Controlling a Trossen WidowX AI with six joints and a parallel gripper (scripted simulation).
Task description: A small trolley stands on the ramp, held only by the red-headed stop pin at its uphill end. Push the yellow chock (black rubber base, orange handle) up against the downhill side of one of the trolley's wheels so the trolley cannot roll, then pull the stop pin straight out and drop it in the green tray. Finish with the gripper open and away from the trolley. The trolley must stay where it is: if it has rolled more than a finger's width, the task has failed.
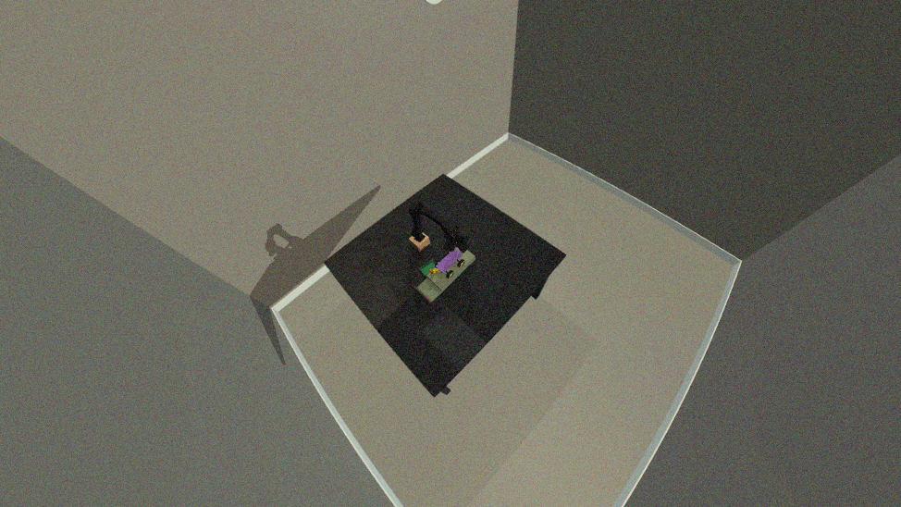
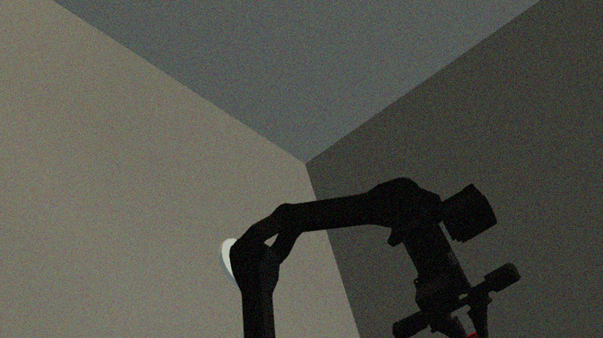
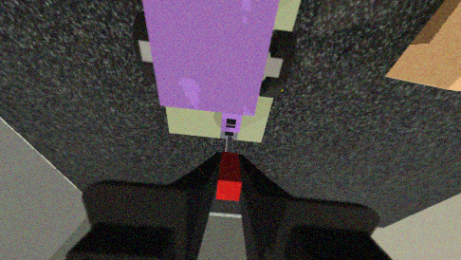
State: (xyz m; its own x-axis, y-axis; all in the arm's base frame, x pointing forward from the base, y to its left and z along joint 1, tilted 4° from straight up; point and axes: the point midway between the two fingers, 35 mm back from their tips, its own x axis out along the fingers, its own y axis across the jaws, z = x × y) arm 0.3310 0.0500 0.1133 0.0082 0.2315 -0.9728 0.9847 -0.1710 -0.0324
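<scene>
My gripper tip is 140 mm past the green tray, 190 mm to the left of it and 180 mm above it. The rest, counted from my gripper tip: red-headed stop pin (right at my gripper tip); purple trolley (120 mm to the right, 60 mm below); yellow chock (60 mm behind, 210 mm to the right, 90 mm below).
</scene>
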